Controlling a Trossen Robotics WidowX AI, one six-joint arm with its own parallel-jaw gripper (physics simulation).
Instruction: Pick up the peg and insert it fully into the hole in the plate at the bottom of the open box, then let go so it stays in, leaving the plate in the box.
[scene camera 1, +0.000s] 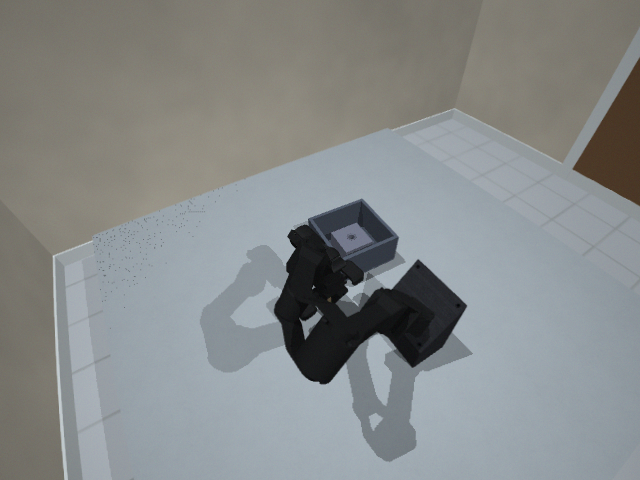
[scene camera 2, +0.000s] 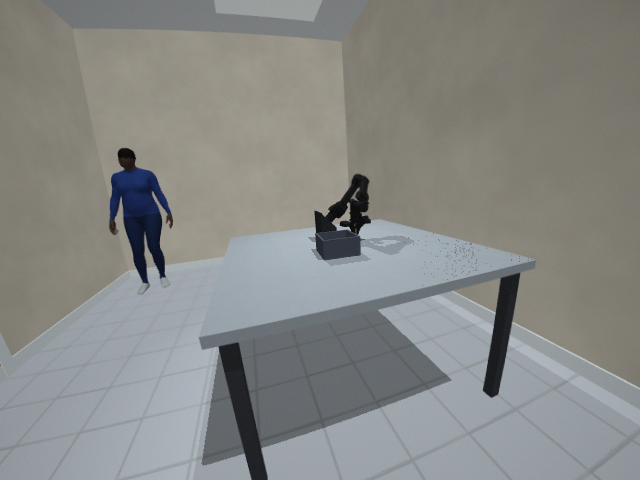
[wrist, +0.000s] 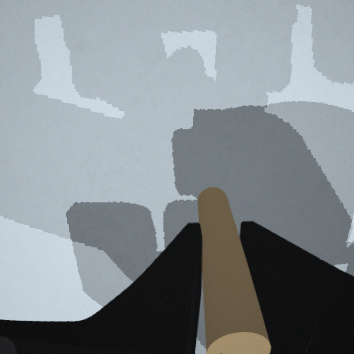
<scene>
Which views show the grey-blue box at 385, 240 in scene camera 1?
Scene camera 1 and scene camera 2 only.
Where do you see the gripper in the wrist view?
219, 233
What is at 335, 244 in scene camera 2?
A grey-blue box.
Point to a pale square plate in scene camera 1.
At 348, 240
</scene>
